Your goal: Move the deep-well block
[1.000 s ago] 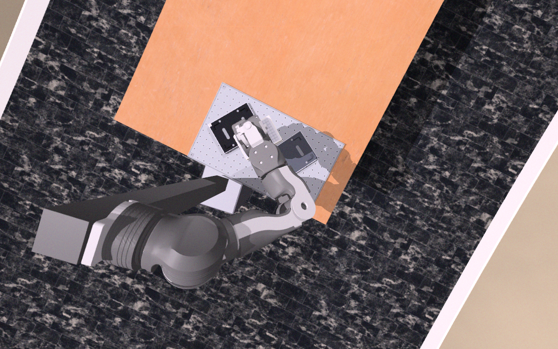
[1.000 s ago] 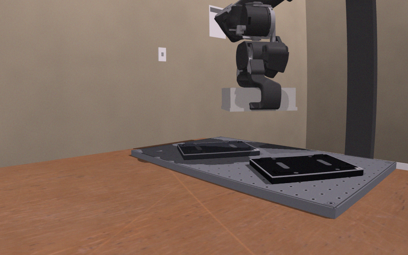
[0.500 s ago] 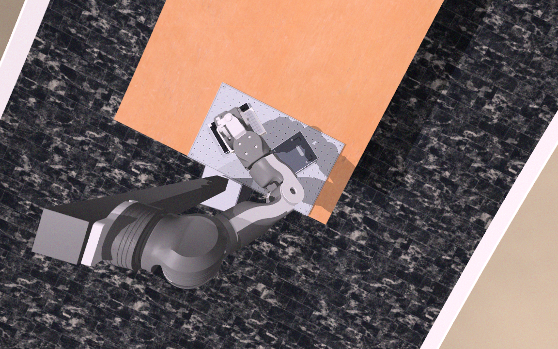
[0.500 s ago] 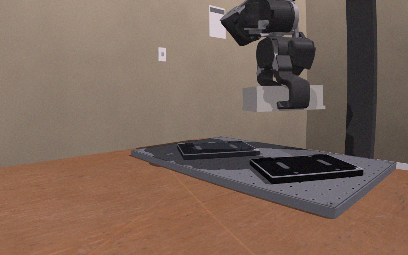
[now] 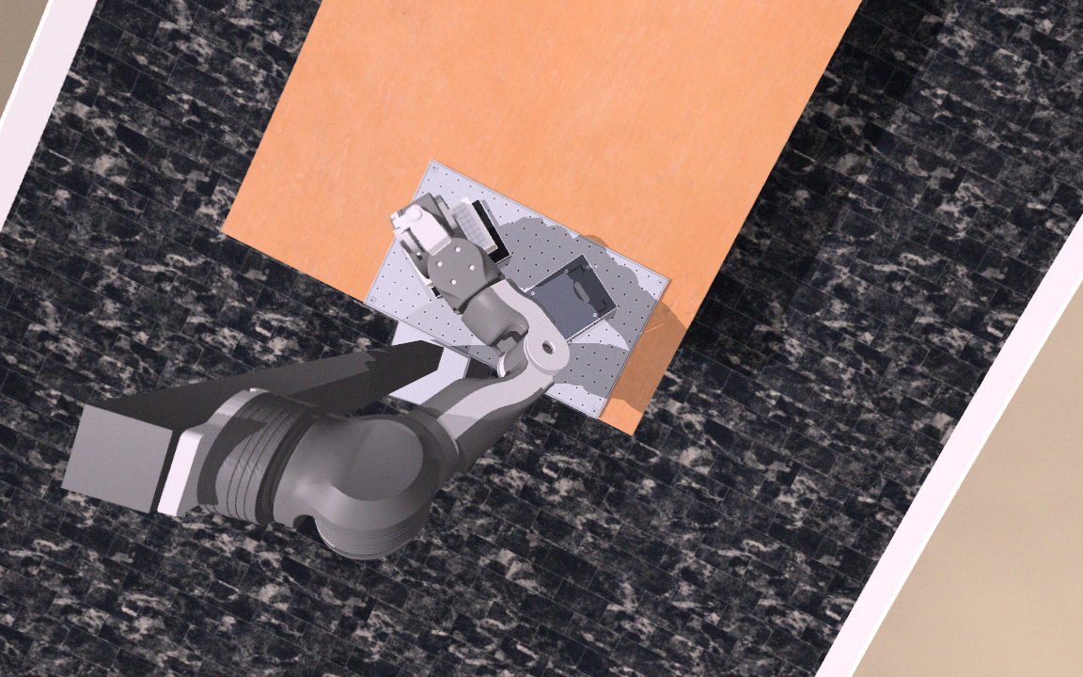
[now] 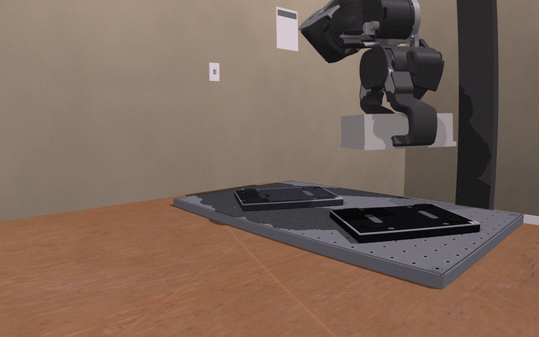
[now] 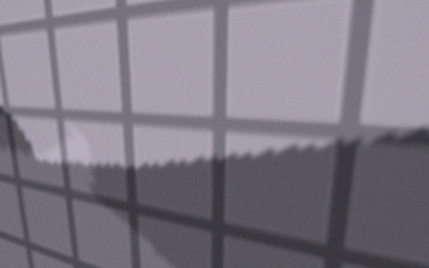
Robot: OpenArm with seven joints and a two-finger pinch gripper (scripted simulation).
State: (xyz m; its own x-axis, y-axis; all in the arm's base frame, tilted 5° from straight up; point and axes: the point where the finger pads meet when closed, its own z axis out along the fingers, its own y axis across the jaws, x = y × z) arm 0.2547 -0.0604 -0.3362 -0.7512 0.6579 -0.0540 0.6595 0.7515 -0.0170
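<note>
My gripper is now 100 mm above the black plate nest, 10 mm to the right of it and 10 mm short of it. From my hand the other things lie so: A1 mark 120 mm to the right, 100 mm below, 60 mm behind; white deep-well block 10 mm above.
</note>
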